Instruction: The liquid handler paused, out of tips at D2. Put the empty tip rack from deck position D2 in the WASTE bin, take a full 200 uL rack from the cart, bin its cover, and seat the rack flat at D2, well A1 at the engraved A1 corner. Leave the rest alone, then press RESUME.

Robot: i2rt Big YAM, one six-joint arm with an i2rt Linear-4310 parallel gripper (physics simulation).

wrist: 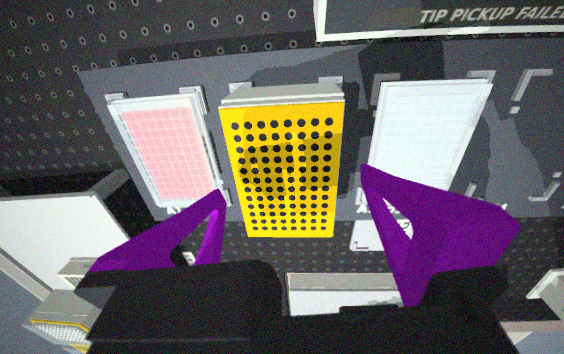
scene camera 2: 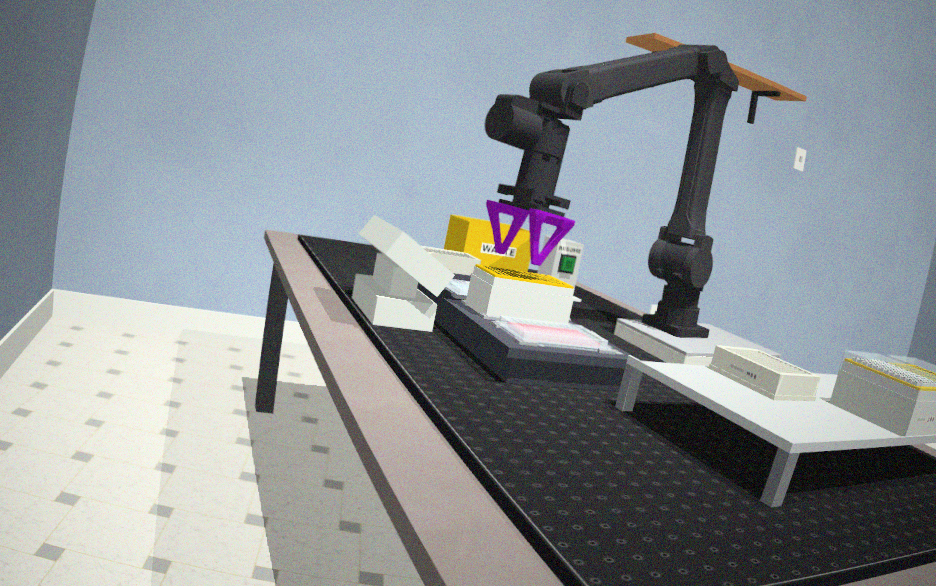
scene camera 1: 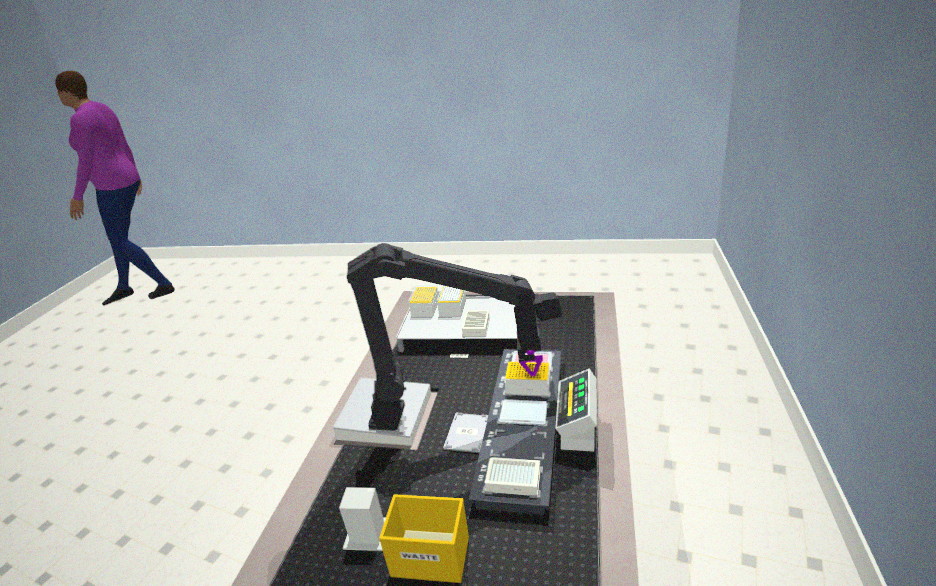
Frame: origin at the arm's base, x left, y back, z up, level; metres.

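Seen in the pictures: gripper, fingertip midpoint: [wrist: 288, 184] [scene camera 2: 517, 259] [scene camera 1: 532, 365]; arm's base, link origin: [scene camera 2: 674, 329] [scene camera 1: 387, 415].
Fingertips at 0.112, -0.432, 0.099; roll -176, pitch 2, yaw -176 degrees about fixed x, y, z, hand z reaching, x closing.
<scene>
Pixels of each thing's middle, then the offset from my fingertips to it, as dx, dy, dz. "pt": a spot on its surface instead.
- empty tip rack, body centre: [wrist: 287, 165] [scene camera 2: 520, 295] [scene camera 1: 527, 378] +0.005, +0.014, -0.051
- yellow WASTE bin, body centre: [scene camera 2: 486, 252] [scene camera 1: 426, 537] -0.557, +0.226, -0.061
- white cart, body centre: [scene camera 2: 816, 422] [wrist: 112, 275] [scene camera 1: 465, 323] +0.401, +0.258, -0.096
- yellow-topped, body centre: [scene camera 1: 424, 301] +0.472, +0.419, -0.039
- paler, body centre: [scene camera 2: 890, 395] [wrist: 79, 316] [scene camera 1: 452, 300] +0.470, +0.311, -0.037
- green RESUME button, surface spot: [scene camera 2: 566, 263] pt -0.468, +0.383, -0.047
- pink plate, body centre: [wrist: 173, 159] [scene camera 2: 553, 333] [scene camera 1: 531, 360] +0.128, +0.006, -0.074
- clear plate, body centre: [wrist: 416, 151] [scene camera 1: 523, 411] -0.120, +0.026, -0.074
- cream rack, body centre: [scene camera 2: 442, 260] [scene camera 1: 513, 476] -0.366, +0.043, -0.066
- low cream box, body centre: [scene camera 2: 764, 372] [scene camera 1: 476, 322] +0.332, +0.206, -0.053
The empty tip rack [scene camera 1: 527, 389] [scene camera 2: 518, 298] [wrist: 287, 215], with a yellow top of open holes, stands upright at D2. My gripper [scene camera 1: 531, 373] [scene camera 2: 520, 258] [wrist: 288, 184] is open and empty above it, fingers pointing down; in the wrist view its purple fingers appear on either side of the rack. The yellow WASTE bin [scene camera 1: 452, 555] [scene camera 2: 464, 234] stands at the deck's far end from the white cart [scene camera 1: 433, 332] [scene camera 2: 732, 408]. Two tall tip racks stand on the cart, one yellow-topped [scene camera 1: 423, 303], one paler [scene camera 1: 451, 304]; their labels are unreadable. The green RESUME button [scene camera 2: 566, 263] is on a white box.
A pink plate [scene camera 2: 560, 335] [wrist: 167, 150] and a clear plate [scene camera 1: 522, 412] [wrist: 425, 130] flank the rack closely. A cream rack [scene camera 1: 511, 476] sits at D5. The tilted display [scene camera 1: 575, 407] [scene camera 2: 407, 255] stands beside the deck. A low cream box [scene camera 1: 475, 323] [scene camera 2: 763, 372] is on the cart. A person [scene camera 1: 103, 151] is at the left.
</scene>
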